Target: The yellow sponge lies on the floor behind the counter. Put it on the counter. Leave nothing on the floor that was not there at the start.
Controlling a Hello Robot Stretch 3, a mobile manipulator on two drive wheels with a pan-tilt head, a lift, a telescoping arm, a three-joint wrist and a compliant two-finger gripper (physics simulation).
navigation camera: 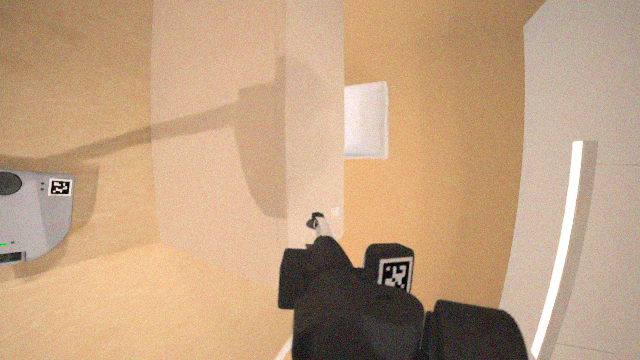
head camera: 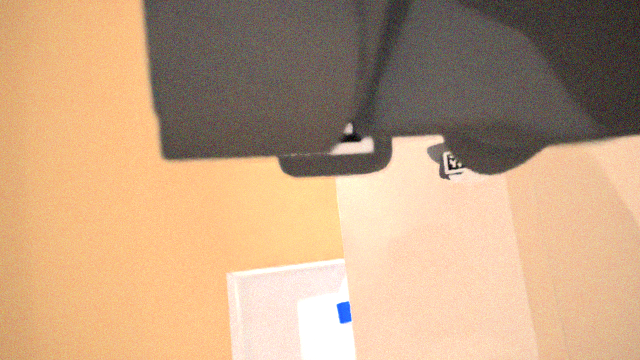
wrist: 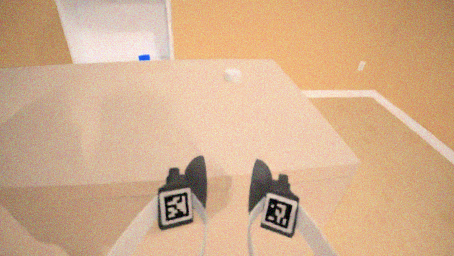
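Seen in the pictures: gripper, fingertip midpoint: point(navigation camera: 315, 232) point(wrist: 228, 176); robot's base, link origin: point(navigation camera: 5, 182).
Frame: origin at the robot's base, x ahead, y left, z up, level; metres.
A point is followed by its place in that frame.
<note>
The yellow sponge does not show in these views. The pale counter point(head camera: 430, 250) {x 0.152, y -0.697, z 0.911 m} point(navigation camera: 315, 150) {x 0.223, y -0.696, z 0.911 m} point(wrist: 280, 115) {x -0.154, y -0.740, z 0.911 m} runs across the head and navigation views and lies ahead of my gripper in the wrist view. My gripper point(wrist: 228, 176) {x -0.021, y -0.374, z 1.083 m} is open and empty, with its fingers apart in front of the counter's near edge in the wrist view. In the head view the dark arm and wrist hide most of it, and in the navigation view a dark fingertip shows over the counter top. The floor behind the counter is partly hidden by the counter and the arm.
A small white round object point(navigation camera: 335, 211) {x -0.031, y -0.924, z 0.933 m} point(wrist: 232, 75) {x -0.028, y -0.923, z 0.932 m} stands on the counter near its far edge. A white shelf unit point(head camera: 232, 310) {x 0.635, y -2.145, z 1.061 m} point(navigation camera: 386, 120) {x 0.837, y -1.982, z 1.061 m} point(wrist: 171, 30) {x 0.460, y -2.107, z 0.783 m} stands beyond the counter and holds a blue block point(head camera: 344, 312) {x 0.707, y -2.085, z 0.550 m} point(wrist: 144, 57) {x 0.705, y -2.088, z 0.558 m}. A grey base point(navigation camera: 35, 215) {x -0.101, y -0.075, z 0.160 m} with a marker shows at the left.
</note>
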